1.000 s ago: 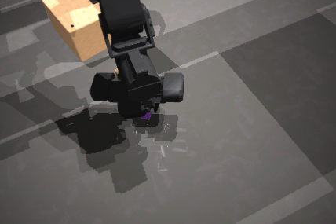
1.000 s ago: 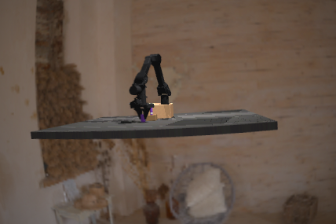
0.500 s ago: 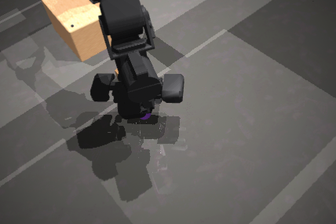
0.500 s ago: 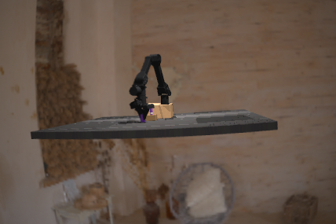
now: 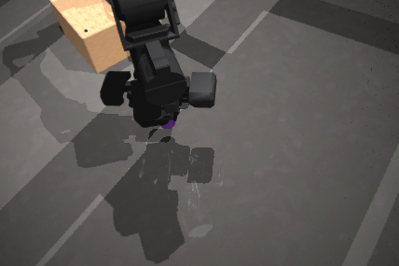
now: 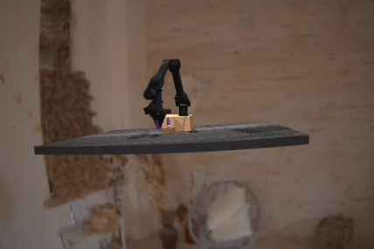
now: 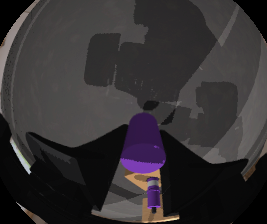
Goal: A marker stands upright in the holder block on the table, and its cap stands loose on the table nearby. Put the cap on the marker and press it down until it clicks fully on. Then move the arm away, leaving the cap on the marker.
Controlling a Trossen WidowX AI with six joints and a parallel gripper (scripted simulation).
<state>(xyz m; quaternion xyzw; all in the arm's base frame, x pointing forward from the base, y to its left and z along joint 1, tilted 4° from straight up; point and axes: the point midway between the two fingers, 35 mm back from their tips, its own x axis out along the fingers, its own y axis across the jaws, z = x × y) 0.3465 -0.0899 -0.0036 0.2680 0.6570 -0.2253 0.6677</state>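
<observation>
My gripper tip is now 100 mm past the holder block, 40 mm to the right of it and 30 mm above it. From my gripper tip the other things lie so: purple cap: 10 mm above.
</observation>
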